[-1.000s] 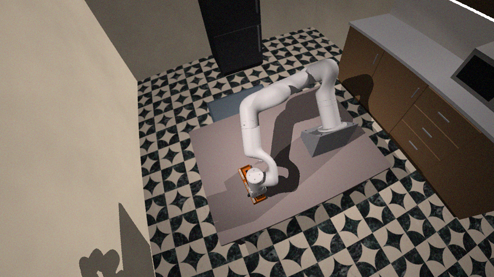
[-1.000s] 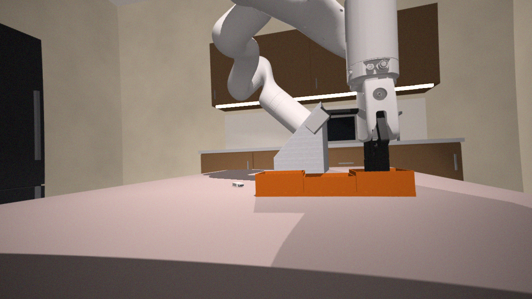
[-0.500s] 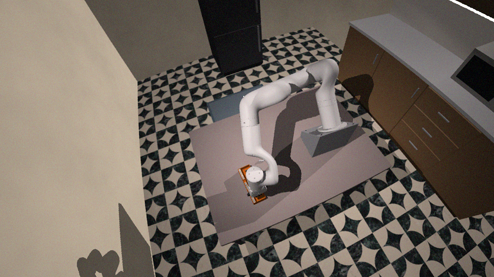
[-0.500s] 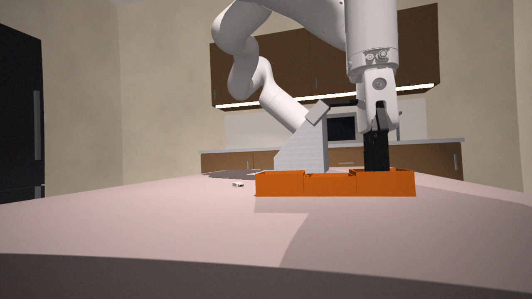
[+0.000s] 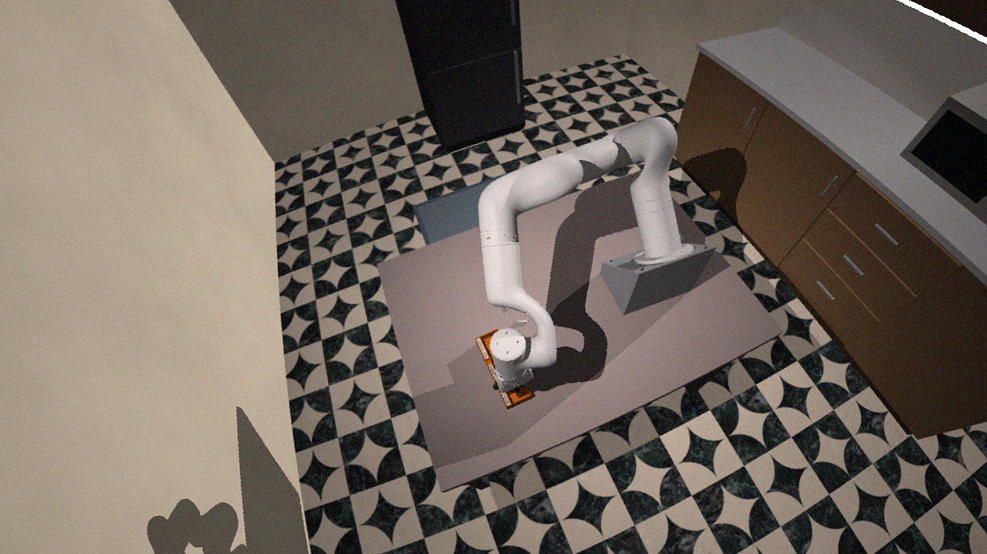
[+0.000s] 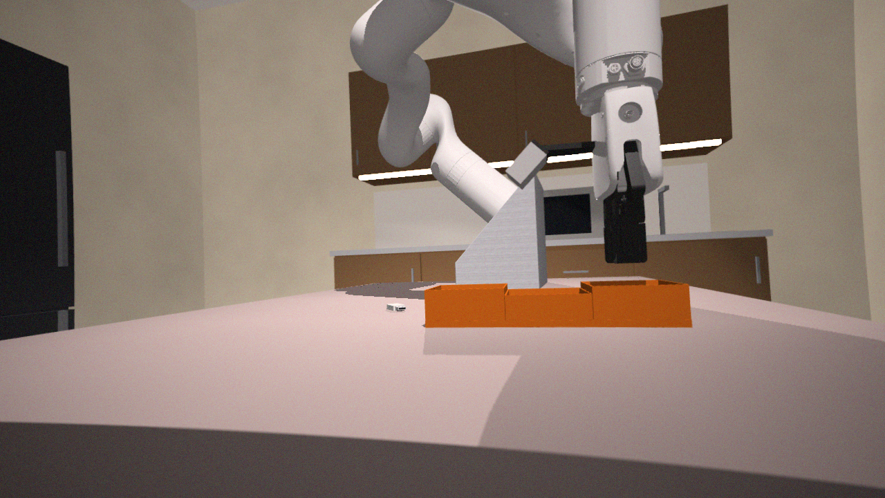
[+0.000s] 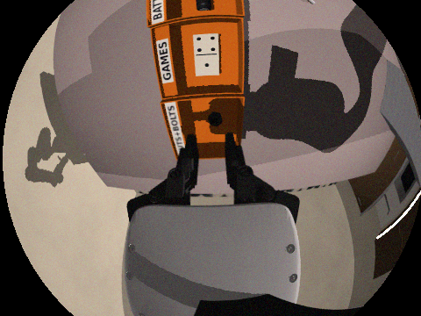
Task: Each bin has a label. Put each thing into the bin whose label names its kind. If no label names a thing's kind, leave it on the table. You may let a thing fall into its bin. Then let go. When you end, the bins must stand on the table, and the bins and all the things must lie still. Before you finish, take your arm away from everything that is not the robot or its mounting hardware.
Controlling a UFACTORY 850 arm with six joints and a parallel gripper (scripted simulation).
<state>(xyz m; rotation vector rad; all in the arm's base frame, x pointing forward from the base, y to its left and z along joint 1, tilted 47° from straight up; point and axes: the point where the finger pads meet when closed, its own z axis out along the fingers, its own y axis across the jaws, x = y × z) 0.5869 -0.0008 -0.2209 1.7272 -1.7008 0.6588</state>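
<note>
My gripper is now 110 mm past the silver bolt, 220 mm to the left of it and 70 mm above it. The rest, counted from my hand: black nut (70 mm below); then joined orange bins (10 mm ahead, 80 mm to the right, 60 mm below); then white domino (90 mm to the right, 70 mm below).
</note>
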